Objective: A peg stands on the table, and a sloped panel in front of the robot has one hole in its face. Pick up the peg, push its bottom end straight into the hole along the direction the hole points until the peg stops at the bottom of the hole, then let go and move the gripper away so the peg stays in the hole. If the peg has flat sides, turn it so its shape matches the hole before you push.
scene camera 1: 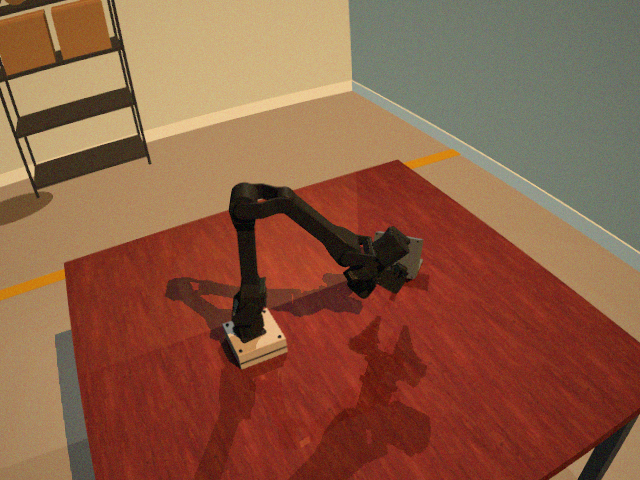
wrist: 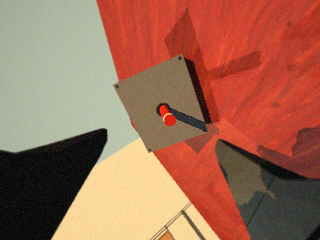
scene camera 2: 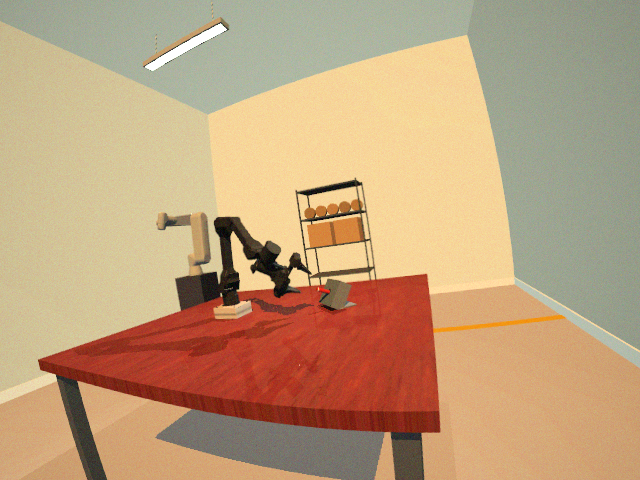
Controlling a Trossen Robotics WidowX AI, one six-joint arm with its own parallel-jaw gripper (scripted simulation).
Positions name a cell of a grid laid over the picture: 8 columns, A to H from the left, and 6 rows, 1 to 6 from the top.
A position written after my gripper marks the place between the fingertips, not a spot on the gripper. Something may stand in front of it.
Observation:
My gripper (scene camera 1: E4) is open, holding nothing. Further things: a sloped panel (wrist: E3).
My gripper also shows in the wrist view (wrist: E4) and in scene camera 2 (scene camera 2: D4).

